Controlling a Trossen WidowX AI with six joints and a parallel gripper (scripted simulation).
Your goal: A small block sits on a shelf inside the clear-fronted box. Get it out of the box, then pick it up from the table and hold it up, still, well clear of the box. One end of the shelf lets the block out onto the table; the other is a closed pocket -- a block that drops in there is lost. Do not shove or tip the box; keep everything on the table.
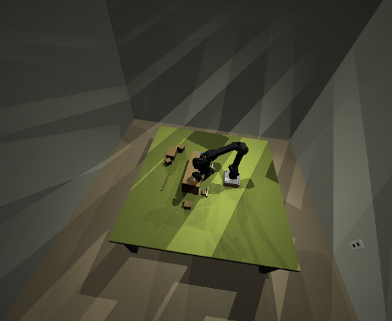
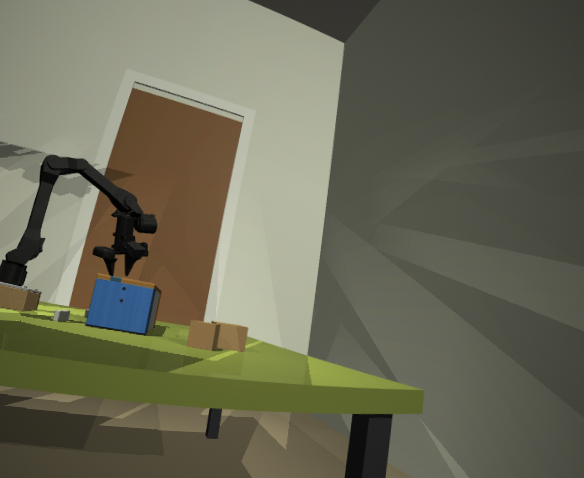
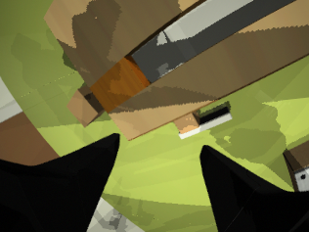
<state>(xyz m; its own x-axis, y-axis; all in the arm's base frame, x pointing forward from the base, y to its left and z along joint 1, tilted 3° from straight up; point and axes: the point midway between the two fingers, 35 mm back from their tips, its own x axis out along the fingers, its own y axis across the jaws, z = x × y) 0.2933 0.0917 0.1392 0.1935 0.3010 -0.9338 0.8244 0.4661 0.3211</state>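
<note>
Right now my gripper tip is 130 mm above the brown block, 40 mm past it and 30 mm to the right of it. From my gripper tip the other things lie so: clear-fronted box 160 mm to the right, 90 mm below, 10 mm behind; then thin stick 300 mm ahead, 150 mm below, 110 mm to the right.
</note>
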